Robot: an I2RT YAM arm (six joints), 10 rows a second.
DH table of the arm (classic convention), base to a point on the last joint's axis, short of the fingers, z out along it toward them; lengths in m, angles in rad. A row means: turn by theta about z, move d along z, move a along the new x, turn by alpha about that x. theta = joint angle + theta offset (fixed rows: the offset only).
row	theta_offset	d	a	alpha
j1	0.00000	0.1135	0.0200	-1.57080
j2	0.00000	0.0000	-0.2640	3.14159
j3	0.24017	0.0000	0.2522	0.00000
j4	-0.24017	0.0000	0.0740	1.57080
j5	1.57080	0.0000	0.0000	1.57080
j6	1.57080	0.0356	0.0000	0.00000
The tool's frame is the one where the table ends.
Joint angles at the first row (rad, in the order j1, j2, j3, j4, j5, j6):
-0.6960 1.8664 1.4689 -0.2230 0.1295 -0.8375
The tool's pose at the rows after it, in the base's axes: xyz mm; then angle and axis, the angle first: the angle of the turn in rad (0 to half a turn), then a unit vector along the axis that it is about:
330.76 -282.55 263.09 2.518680 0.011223 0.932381 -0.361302
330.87 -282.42 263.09 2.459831 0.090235 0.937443 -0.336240
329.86 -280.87 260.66 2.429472 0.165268 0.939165 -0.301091
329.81 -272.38 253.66 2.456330 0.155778 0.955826 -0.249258
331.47 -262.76 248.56 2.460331 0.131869 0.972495 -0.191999
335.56 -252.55 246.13 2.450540 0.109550 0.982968 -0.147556
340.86 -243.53 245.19 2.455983 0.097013 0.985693 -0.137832
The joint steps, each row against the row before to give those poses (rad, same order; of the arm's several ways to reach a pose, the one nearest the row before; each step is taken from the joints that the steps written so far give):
-0.0004 0.0000 0.0000 0.0012 0.0000 0.0984
0.0004 0.0000 0.0000 0.0000 0.0000 0.1682
0.0011 0.0000 -0.0001 -0.0275 -0.0015 0.1606
0.0100 -0.0001 0.0001 -0.0813 -0.0633 0.0195
0.0122 0.0001 0.0000 -0.0637 -0.0939 -0.0004
0.0187 -0.0004 0.0000 -0.0358 -0.0755 0.0000
0.0244 0.0000 0.0000 -0.0130 -0.0046 -0.0004

